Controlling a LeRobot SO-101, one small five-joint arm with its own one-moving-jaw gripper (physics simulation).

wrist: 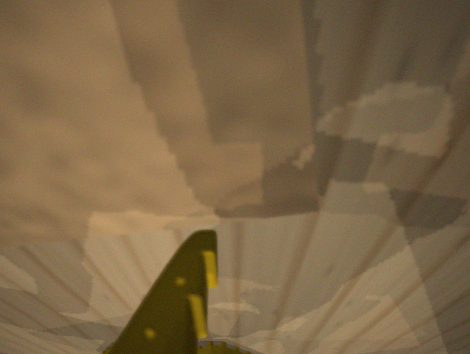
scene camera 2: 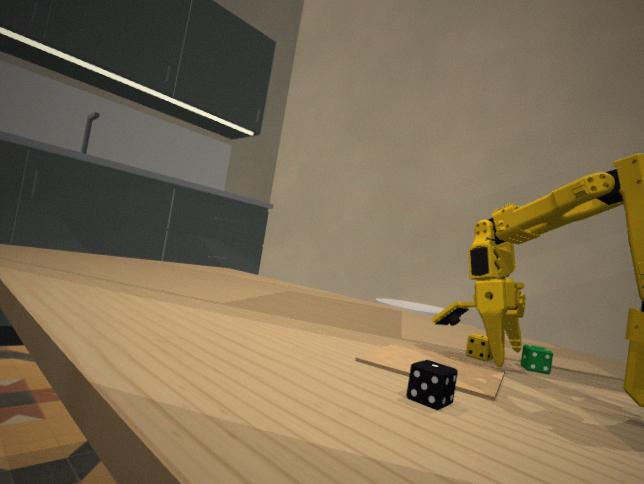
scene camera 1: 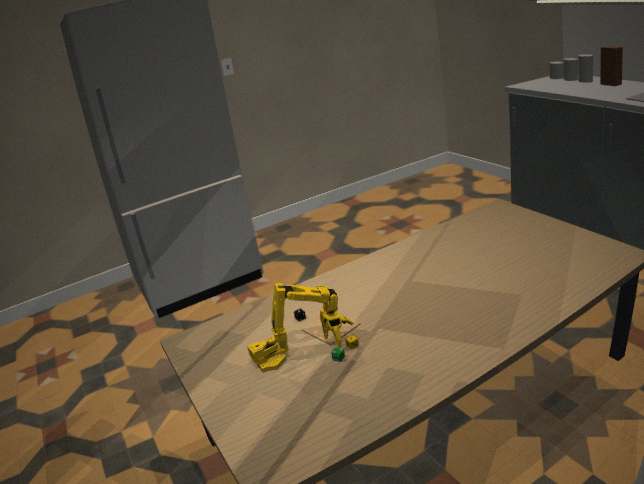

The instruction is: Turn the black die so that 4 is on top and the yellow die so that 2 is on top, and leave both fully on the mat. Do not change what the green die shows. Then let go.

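The black die (scene camera 1: 299, 314) (scene camera 2: 432, 385) stands on the table beside the mat (scene camera 1: 312, 333) (scene camera 2: 385, 354) (wrist: 75, 125), off it. It shows one pip on top and five on a side in scene camera 2. The yellow die (scene camera 1: 352, 341) (scene camera 2: 477, 347) sits off the mat, with four pips on a side; its top is too small to read surely. The green die (scene camera 1: 337, 354) (scene camera 2: 536, 359) sits near it, top unclear. My gripper (scene camera 1: 333, 340) (scene camera 2: 507, 356) is open and empty, pointing down low by the mat's edge, near the yellow and green dice. The wrist view shows one notched jaw; no die shows there.
The wooden table (scene camera 1: 458, 312) (scene camera 2: 234, 374) carries everything. The arm's base (scene camera 1: 266, 354) stands left of the mat in scene camera 1. The wrist camera mount (scene camera 2: 450, 314) sticks out from the gripper above the mat. A fridge (scene camera 1: 171, 156) and kitchen cabinets (scene camera 2: 83, 202) stand beyond the table.
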